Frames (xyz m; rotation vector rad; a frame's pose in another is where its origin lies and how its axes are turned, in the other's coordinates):
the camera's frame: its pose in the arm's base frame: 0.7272 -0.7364 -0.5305 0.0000 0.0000 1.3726
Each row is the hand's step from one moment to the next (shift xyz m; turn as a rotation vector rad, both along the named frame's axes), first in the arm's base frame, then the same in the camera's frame.
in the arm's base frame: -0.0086 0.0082 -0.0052 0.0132 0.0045 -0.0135
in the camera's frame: 0.0063 0.0100 -0.0052 0.0070 -0.0121 -0.0135
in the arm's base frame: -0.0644 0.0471 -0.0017 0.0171 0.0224 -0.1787
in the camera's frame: 0.0335 0.0724 -0.0017 0.0253 -0.0124 -0.1787
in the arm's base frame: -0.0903 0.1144 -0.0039 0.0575 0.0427 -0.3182
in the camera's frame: 0.0944 0.1111 -0.0039 0.0532 -0.0480 -0.3182
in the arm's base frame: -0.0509 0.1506 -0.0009 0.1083 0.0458 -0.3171
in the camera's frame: 0.1376 0.0796 -0.0009 0.0662 -0.0972 -0.3171
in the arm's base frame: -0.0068 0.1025 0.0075 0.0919 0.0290 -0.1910
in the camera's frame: 0.0992 0.0268 0.0075 0.0465 -0.0844 -0.1910
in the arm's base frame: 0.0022 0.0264 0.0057 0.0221 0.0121 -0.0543
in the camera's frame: 0.0263 0.0030 0.0057 0.0162 -0.0193 -0.0543
